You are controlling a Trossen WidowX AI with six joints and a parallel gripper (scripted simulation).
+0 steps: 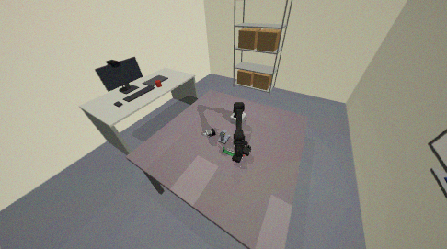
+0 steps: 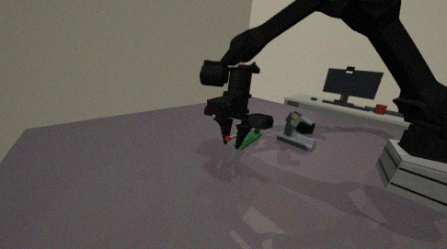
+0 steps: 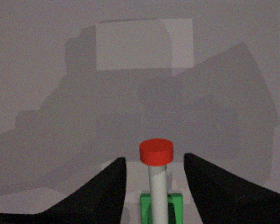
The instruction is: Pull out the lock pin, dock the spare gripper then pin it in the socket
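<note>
The green cradle lies 10 mm behind my gripper tip and 100 mm to the right of it. The rest, counted from my gripper tip: mount 130 mm behind, 210 mm to the right, 30 mm above; spare gripper 140 mm behind, 370 mm to the right.
</note>
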